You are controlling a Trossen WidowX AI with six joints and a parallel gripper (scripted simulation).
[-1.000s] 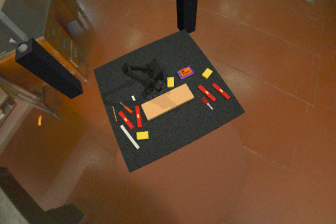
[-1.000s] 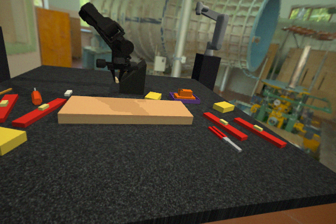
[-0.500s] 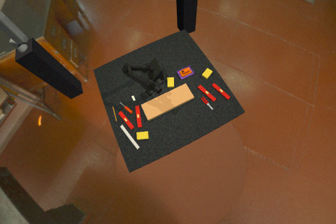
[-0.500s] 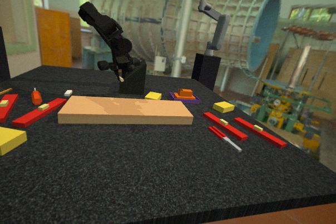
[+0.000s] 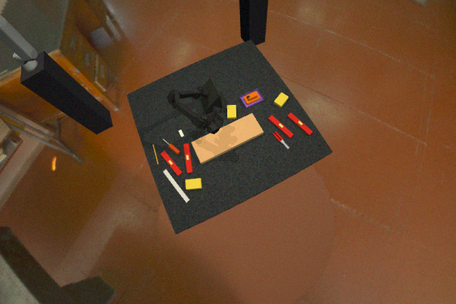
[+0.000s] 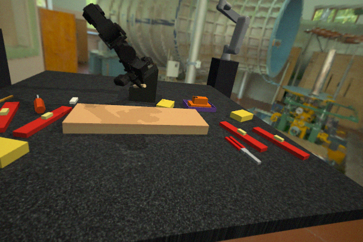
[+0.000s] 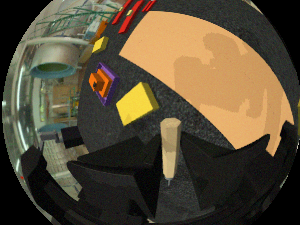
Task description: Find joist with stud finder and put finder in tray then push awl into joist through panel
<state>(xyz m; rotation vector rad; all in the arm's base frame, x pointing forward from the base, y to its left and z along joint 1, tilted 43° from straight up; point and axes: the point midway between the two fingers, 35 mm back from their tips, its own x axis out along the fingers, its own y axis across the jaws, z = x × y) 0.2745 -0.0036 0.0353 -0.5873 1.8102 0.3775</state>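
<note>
My gripper tip is 40 mm past the awl, 30 mm to the left of it and 10 mm above it. From my gripper tip the other things lie so: small white block 100 mm behind, 310 mm to the right, 120 mm below; then purple tray 110 mm behind, 330 mm to the left, 110 mm below; then orange stud finder 110 mm behind, 320 mm to the left, 80 mm below.
</note>
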